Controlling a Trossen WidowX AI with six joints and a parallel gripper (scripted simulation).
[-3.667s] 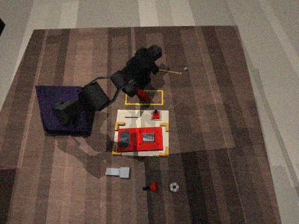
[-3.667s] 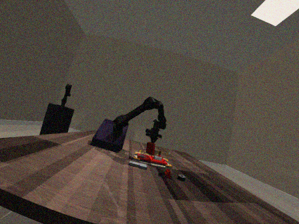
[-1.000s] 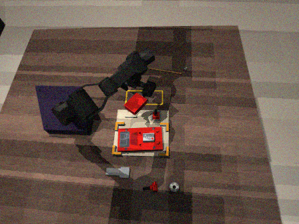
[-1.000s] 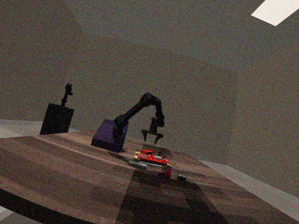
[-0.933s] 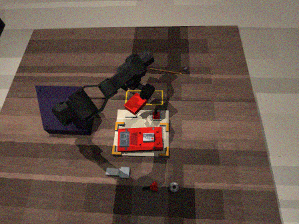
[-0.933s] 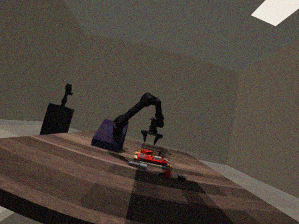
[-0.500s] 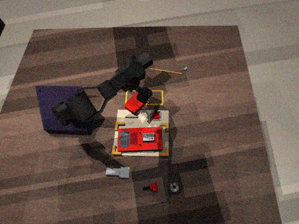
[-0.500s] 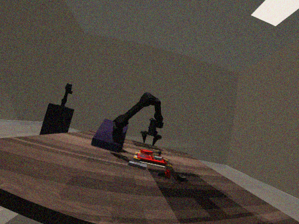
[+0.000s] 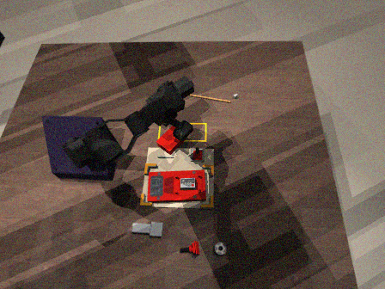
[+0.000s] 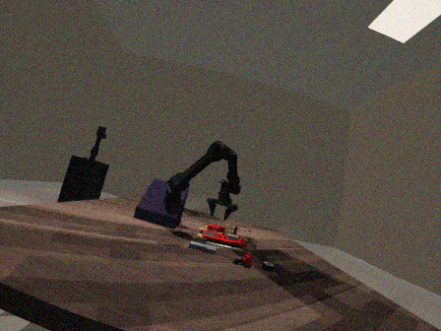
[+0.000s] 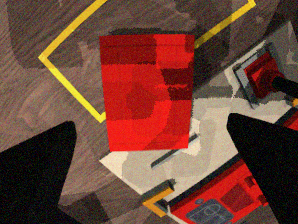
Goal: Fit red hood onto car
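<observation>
Right now the red hood is 5 cm below my gripper tip. The rest, counted from my gripper tip: thin stick (20 cm to the left, 16 cm ahead, 7 cm below).
</observation>
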